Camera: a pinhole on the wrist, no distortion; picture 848 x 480 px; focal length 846.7 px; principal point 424.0 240.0 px. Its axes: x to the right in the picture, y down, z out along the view. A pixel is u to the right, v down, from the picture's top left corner.
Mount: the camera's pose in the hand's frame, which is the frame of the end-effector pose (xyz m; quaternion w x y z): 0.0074 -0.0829 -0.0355 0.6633 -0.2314 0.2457 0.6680
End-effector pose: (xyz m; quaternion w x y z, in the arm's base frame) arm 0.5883 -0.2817 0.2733 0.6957 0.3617 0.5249 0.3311
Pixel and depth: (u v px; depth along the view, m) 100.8 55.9 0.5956
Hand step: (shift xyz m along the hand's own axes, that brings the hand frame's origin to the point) 0.1498 0.1197 0.5660
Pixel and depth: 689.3 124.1 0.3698
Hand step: 0.0627 0.2415 0.1754
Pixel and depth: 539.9 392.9 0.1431
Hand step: -0.0163 0.0231 0.0631
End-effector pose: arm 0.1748 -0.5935 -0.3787 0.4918 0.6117 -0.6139 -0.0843
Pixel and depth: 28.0 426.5 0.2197
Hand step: -0.0359 -0.0227 0.2004
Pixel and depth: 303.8 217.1 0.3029
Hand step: 0.0212 0.0763 0.2255
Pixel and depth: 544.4 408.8 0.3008
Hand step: -0.0481 0.1412 0.1709
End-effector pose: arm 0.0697 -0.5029 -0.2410 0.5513 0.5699 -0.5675 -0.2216
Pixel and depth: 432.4 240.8 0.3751
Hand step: 0.0133 0.1582 0.2518
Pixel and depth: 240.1 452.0 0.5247
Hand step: -0.1136 0.1624 0.4448
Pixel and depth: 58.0 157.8 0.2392
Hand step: 0.0360 -0.0108 0.2144
